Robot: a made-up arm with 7 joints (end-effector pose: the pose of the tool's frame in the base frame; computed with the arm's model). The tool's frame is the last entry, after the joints.
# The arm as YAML. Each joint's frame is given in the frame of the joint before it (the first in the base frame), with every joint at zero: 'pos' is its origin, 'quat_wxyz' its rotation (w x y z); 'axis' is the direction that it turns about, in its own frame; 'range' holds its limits. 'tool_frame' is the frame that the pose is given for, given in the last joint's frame.
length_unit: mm
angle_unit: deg
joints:
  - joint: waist
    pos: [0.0, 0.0, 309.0]
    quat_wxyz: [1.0, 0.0, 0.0, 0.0]
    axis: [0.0, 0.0, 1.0]
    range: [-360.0, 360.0]
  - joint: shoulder
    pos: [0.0, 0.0, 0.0]
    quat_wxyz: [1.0, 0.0, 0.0, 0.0]
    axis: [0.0, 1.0, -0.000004]
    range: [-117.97, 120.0]
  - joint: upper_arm
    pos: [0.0, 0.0, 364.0]
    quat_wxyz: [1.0, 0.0, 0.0, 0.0]
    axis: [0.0, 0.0, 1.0]
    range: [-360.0, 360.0]
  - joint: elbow
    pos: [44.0, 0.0, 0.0]
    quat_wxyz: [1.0, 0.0, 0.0, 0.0]
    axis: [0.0, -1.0, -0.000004]
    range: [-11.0, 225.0]
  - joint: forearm
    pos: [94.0, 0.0, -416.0]
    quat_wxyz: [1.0, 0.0, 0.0, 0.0]
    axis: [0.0, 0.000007, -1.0]
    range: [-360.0, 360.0]
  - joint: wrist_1
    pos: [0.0, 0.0, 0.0]
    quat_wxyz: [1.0, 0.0, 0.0, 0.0]
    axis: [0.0, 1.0, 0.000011]
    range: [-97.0, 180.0]
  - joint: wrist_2
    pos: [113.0, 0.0, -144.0]
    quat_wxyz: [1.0, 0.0, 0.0, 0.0]
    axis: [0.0, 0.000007, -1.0]
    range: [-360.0, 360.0]
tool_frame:
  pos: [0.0, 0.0, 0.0]
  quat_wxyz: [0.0, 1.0, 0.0, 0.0]
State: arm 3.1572 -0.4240 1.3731 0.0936 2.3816 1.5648 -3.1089
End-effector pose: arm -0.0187 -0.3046 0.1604 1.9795 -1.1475 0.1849
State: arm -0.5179 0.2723 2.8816 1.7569 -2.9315 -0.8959 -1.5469
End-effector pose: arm -0.2633 0.2467 0.7784 -2.0044 0.2795 0.8856
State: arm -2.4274 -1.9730 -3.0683 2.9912 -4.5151 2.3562 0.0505
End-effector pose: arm 0.4336 0.6086 0.0414 -0.9855 0.2502 1.5243
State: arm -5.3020 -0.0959 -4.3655 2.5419 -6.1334 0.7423 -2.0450
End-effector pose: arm -0.3547 0.0024 1.1977 1.3571 0.4661 -1.7884
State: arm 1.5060 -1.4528 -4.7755 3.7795 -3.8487 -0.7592 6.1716
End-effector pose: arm 0.1440 -0.7389 0.5018 -0.8440 -0.6018 2.6580
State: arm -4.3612 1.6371 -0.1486 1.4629 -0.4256 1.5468 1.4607
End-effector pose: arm 0.0525 0.2694 -0.2625 1.3750 0.0445 0.7593
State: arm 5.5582 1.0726 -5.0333 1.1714 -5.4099 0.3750 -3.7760
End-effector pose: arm 0.6445 0.2215 0.2188 1.8283 0.0195 2.9896
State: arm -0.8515 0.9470 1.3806 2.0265 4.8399 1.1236 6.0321
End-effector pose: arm 0.8189 -0.1709 0.5696 2.4609 -0.3535 0.7078
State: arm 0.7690 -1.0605 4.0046 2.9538 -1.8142 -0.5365 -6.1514
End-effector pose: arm -0.3876 -0.6118 0.7862 0.9222 -0.3356 0.1544
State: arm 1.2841 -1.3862 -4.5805 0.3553 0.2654 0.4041 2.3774
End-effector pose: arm -0.3261 0.2357 0.2455 -1.9227 -0.6308 -0.1246
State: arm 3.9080 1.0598 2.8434 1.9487 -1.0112 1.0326 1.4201
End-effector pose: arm -0.0613 -0.3644 1.0788 -1.3300 -0.1349 -1.9824
